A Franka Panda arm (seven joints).
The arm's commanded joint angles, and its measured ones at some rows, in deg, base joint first. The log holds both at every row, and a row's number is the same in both.
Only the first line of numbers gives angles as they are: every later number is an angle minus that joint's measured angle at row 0.
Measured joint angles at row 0:
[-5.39, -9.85, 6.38, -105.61, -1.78, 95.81, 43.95]
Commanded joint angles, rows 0 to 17:
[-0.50, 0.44, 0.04, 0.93, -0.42, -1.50, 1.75]
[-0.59, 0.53, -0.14, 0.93, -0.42, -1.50, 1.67]
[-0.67, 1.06, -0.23, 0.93, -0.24, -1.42, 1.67]
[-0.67, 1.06, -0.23, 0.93, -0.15, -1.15, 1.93]
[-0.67, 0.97, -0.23, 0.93, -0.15, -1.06, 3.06]
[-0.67, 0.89, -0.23, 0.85, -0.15, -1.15, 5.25]
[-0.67, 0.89, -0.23, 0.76, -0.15, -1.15, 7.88]
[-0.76, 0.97, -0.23, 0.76, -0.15, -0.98, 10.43]
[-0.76, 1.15, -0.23, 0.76, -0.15, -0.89, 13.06]
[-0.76, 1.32, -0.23, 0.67, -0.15, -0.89, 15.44]
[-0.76, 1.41, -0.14, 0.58, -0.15, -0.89, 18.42]
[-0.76, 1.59, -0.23, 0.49, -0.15, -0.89, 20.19]
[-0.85, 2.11, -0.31, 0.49, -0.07, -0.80, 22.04]
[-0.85, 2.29, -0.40, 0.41, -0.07, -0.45, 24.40]
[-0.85, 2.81, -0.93, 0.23, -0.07, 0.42, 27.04]
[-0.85, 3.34, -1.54, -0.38, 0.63, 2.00, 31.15]
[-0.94, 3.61, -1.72, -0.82, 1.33, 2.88, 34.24]
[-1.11, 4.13, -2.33, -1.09, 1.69, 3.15, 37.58]
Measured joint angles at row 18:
[-0.58, 2.98, -1.26, -0.23, 0.25, 1.11, 29.16]
